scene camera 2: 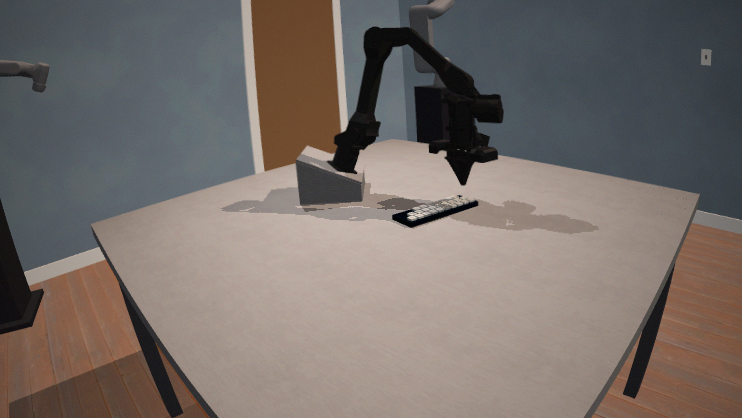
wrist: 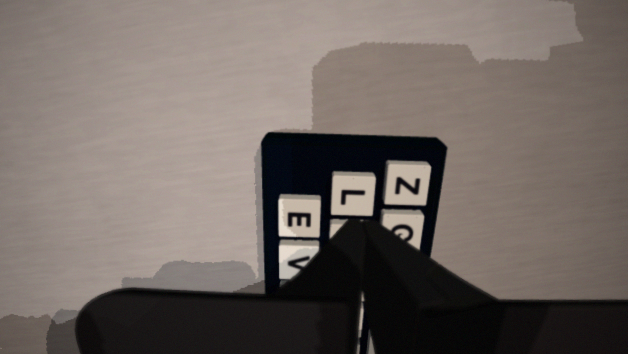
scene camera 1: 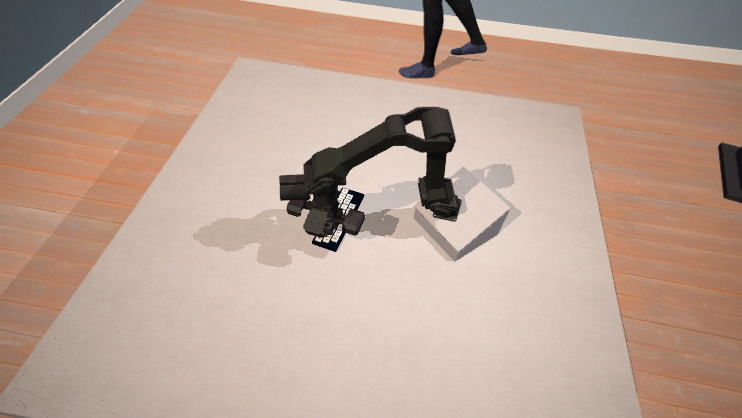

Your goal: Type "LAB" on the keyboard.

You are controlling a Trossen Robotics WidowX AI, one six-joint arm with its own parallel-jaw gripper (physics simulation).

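Places are measured from the arm's base along level axes (x ahead, y left, z up), in metres.
Pixels of known places: gripper, between the fingertips: (scene camera 2: 463,185) (wrist: 360,234); arm's base, origin of its link: (scene camera 2: 341,167) (scene camera 1: 447,208).
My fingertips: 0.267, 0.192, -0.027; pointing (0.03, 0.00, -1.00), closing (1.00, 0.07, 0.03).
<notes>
For each thing: its top centre in the pictures, then the offset to it from my fingertips, as dx, dy, dz. Level surfaces: height alone.
- dark blue keyboard, centre of its top: (scene camera 2: 437,205) (scene camera 1: 339,215) +0.005, -0.087, -0.032
- L key, centre of its top: (wrist: 353,196) +0.001, -0.001, -0.032
- E key, centre of its top: (wrist: 299,218) -0.019, -0.012, -0.032
- Z key, centre of its top: (wrist: 407,185) +0.020, +0.005, -0.032
- V key, centre of its top: (wrist: 298,263) -0.018, -0.032, -0.032
- G key, centre of its top: (wrist: 401,233) +0.022, -0.015, -0.032
- pale table, height of its surface: dz -0.048
The dark blue keyboard (scene camera 1: 357,197) (scene camera 2: 435,212) (wrist: 300,160) with white keys lies flat on the table. In the wrist view, the L key (wrist: 353,194) shows whole just beyond my fingertips, between the E key (wrist: 299,216) and the Z key (wrist: 407,183). The V key (wrist: 291,260) and G key (wrist: 401,224) are partly covered. My gripper (scene camera 2: 463,182) (wrist: 360,234) is shut and empty, pointing down above the keyboard, with a gap beneath its tips in scene camera 2. It overlaps the key next to L, whose letter is hidden. The A and B keys do not show in the wrist view.
The wedge-shaped base block (scene camera 1: 483,208) (scene camera 2: 329,184) carries the arm and stands beside the keyboard on the pale table (scene camera 1: 259,337) (scene camera 2: 311,311). A person's legs (scene camera 1: 432,38) show beyond the table. Another grey arm (scene camera 2: 423,46) stands behind it.
</notes>
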